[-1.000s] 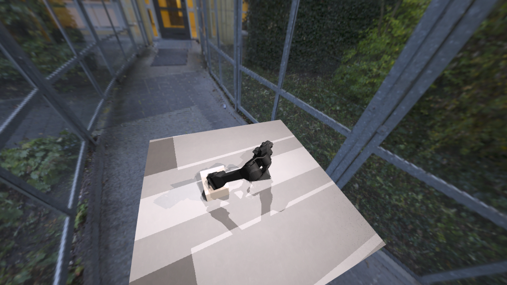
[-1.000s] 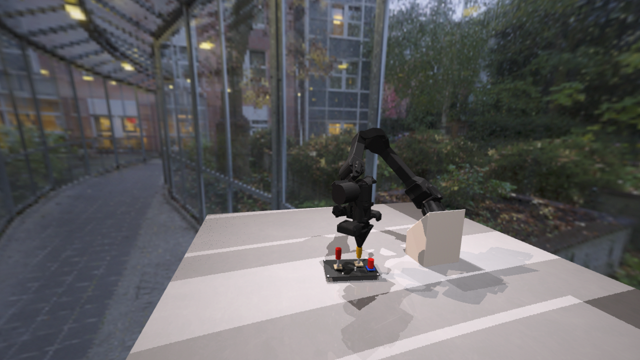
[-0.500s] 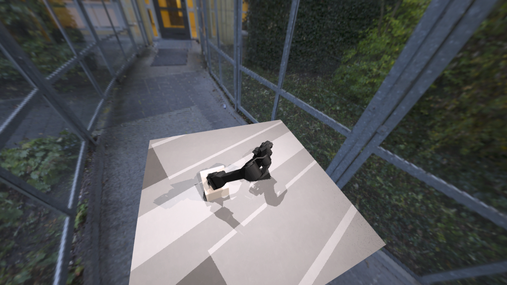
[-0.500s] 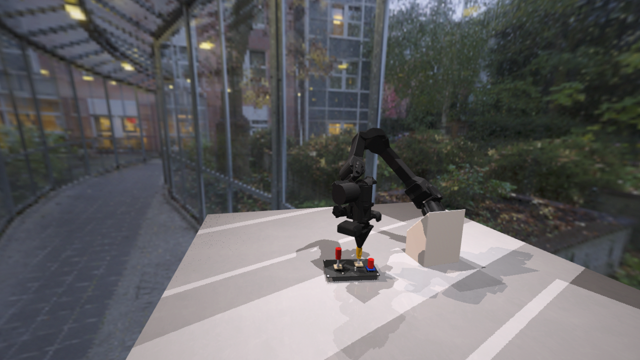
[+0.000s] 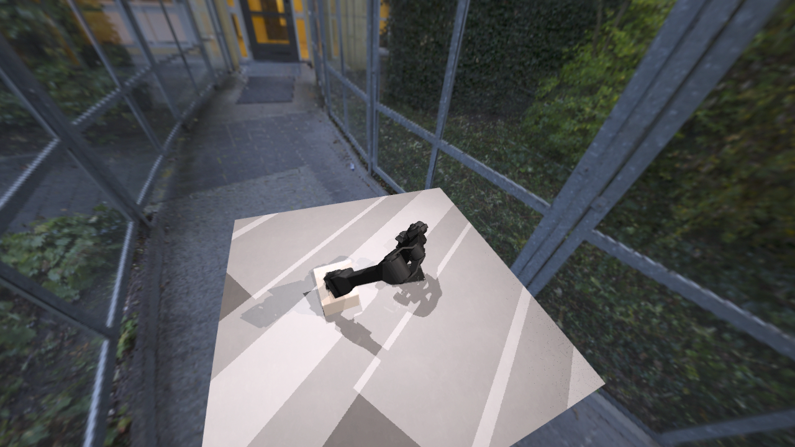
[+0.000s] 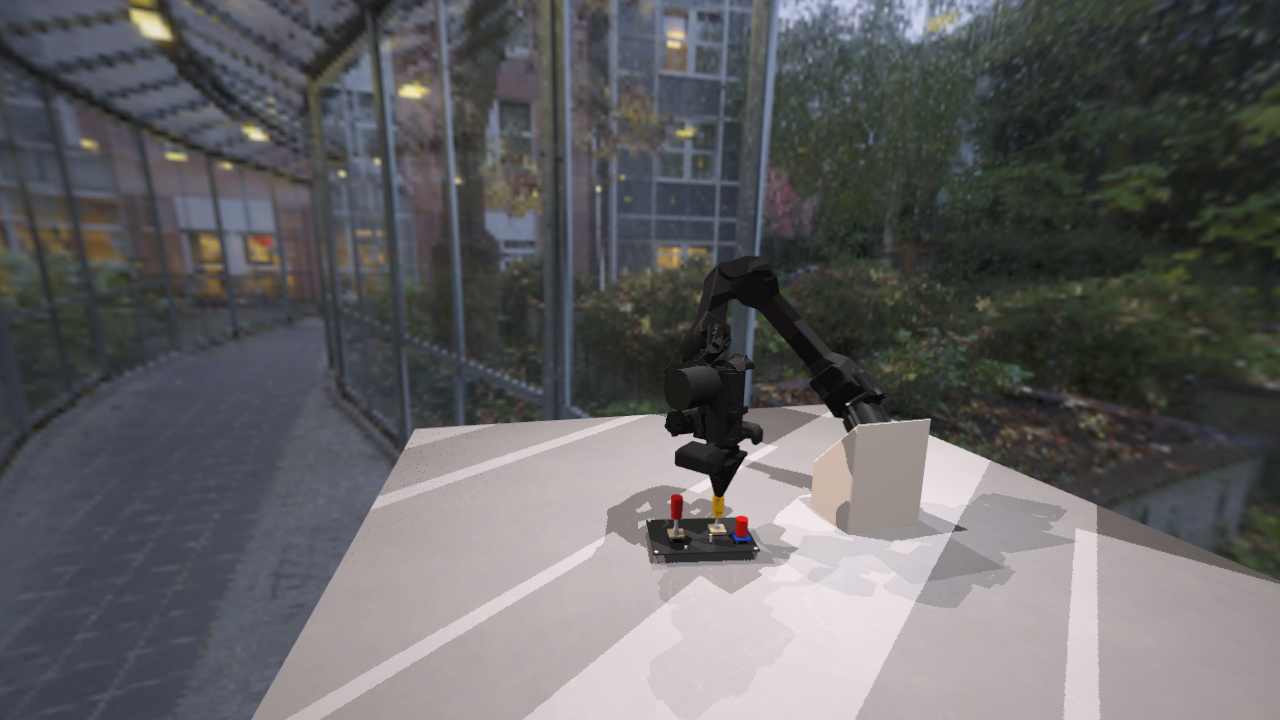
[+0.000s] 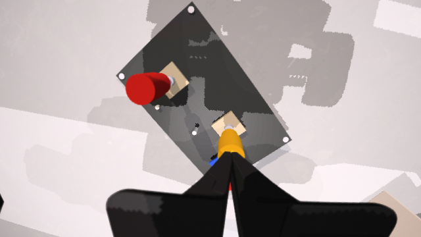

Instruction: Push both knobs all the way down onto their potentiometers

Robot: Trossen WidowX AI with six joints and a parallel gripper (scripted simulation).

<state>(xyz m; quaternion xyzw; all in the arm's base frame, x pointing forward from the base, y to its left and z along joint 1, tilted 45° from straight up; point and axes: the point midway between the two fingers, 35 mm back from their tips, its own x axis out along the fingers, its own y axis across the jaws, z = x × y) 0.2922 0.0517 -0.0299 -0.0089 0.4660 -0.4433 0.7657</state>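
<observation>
The red knob is 70 mm ahead of my gripper tip, 10 mm to the left of it and 10 mm below it. From my gripper tip the other things lie so: yellow knob 20 mm below.
</observation>
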